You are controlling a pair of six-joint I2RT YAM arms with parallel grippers.
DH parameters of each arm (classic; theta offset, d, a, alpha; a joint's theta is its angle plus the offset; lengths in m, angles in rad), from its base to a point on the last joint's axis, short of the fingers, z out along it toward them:
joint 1: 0 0.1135 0.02 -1.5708
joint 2: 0 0 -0.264 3.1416
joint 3: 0.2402 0 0.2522 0
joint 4: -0.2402 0 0.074 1.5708
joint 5: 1.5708 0 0 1.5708
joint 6: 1.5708 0.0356 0 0
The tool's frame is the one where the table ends.
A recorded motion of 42 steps. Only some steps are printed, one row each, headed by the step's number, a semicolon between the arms.
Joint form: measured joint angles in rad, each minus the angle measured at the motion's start. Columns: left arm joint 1, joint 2, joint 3, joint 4, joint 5, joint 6; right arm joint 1, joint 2, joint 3, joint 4, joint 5, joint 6.
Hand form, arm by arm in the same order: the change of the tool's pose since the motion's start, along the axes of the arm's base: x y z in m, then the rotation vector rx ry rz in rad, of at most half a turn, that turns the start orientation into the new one. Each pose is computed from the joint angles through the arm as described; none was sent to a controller.
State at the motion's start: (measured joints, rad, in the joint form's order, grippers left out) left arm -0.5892 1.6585 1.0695 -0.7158 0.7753 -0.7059; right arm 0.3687 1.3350 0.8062 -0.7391 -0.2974 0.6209
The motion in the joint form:
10: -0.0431 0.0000 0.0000 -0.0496 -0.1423 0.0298; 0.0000 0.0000 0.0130 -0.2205 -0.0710 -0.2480
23: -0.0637 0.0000 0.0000 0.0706 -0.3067 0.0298; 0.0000 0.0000 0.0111 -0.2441 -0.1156 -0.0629
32: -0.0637 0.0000 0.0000 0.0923 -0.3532 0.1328; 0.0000 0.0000 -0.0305 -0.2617 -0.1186 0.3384
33: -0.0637 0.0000 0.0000 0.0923 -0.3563 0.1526; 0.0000 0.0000 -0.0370 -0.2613 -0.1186 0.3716
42: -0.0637 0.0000 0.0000 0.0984 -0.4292 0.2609; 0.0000 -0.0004 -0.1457 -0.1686 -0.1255 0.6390
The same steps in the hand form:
10: -0.0095 -0.0047 -0.0044 0.1350 -0.0576 -0.0311; -0.0205 -0.0054 -0.0005 -0.0239 0.1252 0.2439
23: -0.0003 -0.0133 -0.0039 0.1932 -0.2458 0.0046; -0.0238 -0.0051 -0.0005 0.0199 0.2337 0.0795
32: 0.0025 -0.0135 -0.0038 0.2039 -0.3507 -0.0595; -0.0326 -0.0083 -0.0108 0.0085 0.4403 -0.2970
33: 0.0026 -0.0135 -0.0038 0.2040 -0.3642 -0.0743; -0.0337 -0.0088 -0.0123 0.0059 0.4576 -0.3286
42: 0.0048 -0.0121 -0.0045 0.2493 -0.4691 -0.1417; -0.0448 -0.0128 -0.0376 0.0042 0.5691 -0.5802

